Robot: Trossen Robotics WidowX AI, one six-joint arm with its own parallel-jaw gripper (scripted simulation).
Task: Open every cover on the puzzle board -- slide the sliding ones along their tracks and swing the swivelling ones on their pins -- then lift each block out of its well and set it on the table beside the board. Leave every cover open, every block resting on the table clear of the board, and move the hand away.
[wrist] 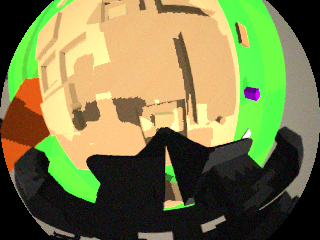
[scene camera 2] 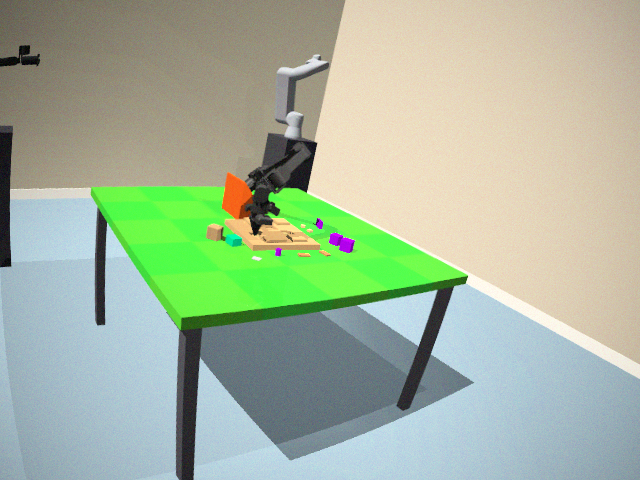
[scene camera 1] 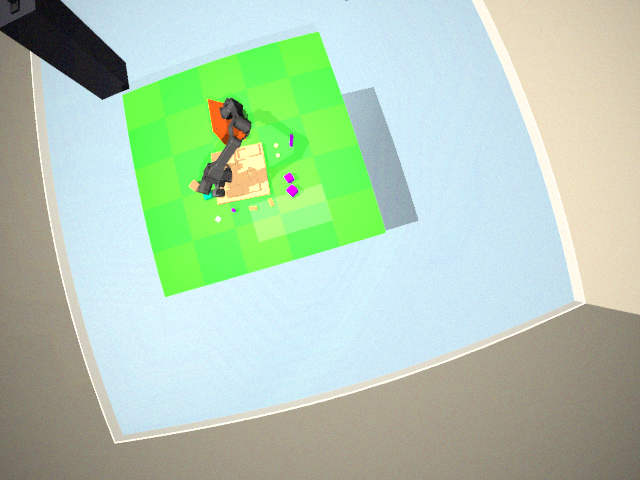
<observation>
same spot on tan wooden puzzle board: (scene camera 1: 256,164) = (scene camera 2: 289,229)
</observation>
